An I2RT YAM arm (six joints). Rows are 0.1 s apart.
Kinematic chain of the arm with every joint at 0, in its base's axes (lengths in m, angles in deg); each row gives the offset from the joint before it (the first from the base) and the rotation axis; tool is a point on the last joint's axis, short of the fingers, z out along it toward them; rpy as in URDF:
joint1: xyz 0 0 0.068 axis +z
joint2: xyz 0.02 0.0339 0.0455 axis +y
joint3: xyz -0.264 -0.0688 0 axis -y
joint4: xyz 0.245 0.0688 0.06 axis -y
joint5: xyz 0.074 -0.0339 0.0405 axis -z
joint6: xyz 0.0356 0 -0.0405 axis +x
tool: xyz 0 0 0 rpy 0 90 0
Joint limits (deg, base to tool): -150..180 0..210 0..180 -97..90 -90..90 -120..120
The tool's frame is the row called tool.
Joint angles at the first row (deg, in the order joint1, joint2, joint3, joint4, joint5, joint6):
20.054 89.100 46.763 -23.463 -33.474 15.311
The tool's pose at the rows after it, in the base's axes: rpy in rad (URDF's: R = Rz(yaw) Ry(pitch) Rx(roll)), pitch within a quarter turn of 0, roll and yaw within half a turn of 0; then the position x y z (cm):
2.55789 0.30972 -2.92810 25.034 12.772 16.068
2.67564 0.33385 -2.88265 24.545 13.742 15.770
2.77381 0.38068 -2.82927 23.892 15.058 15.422
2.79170 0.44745 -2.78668 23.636 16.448 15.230
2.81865 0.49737 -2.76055 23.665 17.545 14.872
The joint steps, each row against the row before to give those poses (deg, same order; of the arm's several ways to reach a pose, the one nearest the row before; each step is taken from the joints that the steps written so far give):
3.410 0.066 -0.022 0.066 4.066 -3.016
3.016 0.108 -0.198 0.219 7.016 -0.394
3.738 0.023 -0.895 2.448 6.295 0.001
2.883 0.502 -0.742 4.763 1.944 -0.046
2.034 1.291 -0.219 4.001 2.339 0.067

